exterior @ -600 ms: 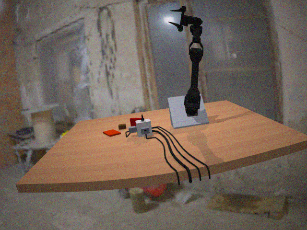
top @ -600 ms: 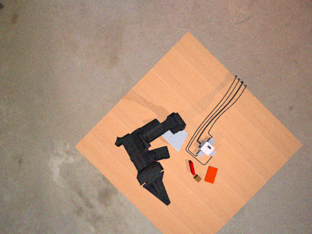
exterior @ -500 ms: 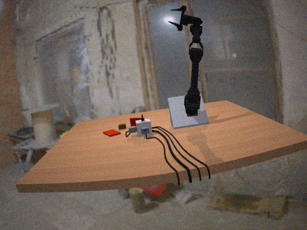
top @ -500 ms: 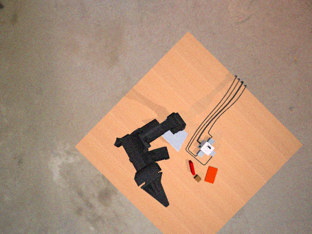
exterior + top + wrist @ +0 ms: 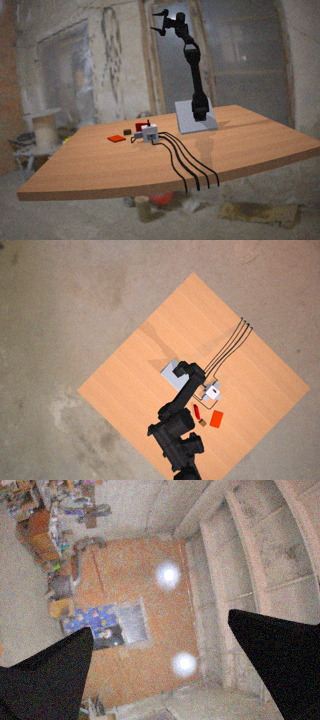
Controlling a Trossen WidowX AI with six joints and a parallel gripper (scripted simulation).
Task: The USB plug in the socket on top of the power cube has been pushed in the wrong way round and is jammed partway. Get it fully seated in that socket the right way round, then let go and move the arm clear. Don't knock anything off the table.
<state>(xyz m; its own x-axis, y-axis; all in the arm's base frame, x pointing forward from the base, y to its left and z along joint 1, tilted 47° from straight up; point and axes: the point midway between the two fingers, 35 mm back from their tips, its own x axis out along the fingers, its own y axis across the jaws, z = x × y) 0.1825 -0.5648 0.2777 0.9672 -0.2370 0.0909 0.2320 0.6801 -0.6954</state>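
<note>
Right now the dark USB plug is 9 cm ahead of my gripper tip, 29 cm to the left of it and 60 cm below it. Also, from my gripper tip: small brown cube (23 cm ahead, 7 cm to the left, 68 cm below); flat orange plate (29 cm ahead, 17 cm to the left, 69 cm below); red block (13 cm ahead, 10 cm to the left, 66 cm below).
</note>
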